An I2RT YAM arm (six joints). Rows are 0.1 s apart.
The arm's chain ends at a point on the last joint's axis. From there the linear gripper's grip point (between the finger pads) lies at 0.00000 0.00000 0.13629 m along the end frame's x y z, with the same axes.
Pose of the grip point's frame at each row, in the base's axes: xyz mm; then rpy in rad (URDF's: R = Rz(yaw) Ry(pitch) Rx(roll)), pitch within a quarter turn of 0, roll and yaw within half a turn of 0:
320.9 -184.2 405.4 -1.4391 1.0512 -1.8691
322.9 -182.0 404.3 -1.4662 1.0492 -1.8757
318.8 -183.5 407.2 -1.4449 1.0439 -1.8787
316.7 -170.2 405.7 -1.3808 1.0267 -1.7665
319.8 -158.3 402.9 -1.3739 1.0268 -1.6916
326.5 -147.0 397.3 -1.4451 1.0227 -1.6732
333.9 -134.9 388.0 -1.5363 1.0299 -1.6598
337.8 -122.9 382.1 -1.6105 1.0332 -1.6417
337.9 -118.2 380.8 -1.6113 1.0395 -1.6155
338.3 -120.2 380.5 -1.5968 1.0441 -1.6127
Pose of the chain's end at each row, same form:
196.3 -129.6 396.5 -1.4391 1.0512 -1.8691
197.3 -129.5 397.2 -1.4662 1.0492 -1.8757
194.4 -128.4 398.6 -1.4449 1.0439 -1.8787
189.7 -122.6 392.4 -1.3808 1.0267 -1.7665
189.9 -119.5 389.1 -1.3739 1.0268 -1.6916
193.5 -118.7 388.4 -1.4451 1.0227 -1.6732
198.6 -118.8 385.6 -1.5363 1.0299 -1.6598
201.6 -117.9 384.9 -1.6105 1.0332 -1.6417
201.6 -116.9 383.6 -1.6113 1.0395 -1.6155
202.0 -117.6 382.3 -1.5968 1.0441 -1.6127

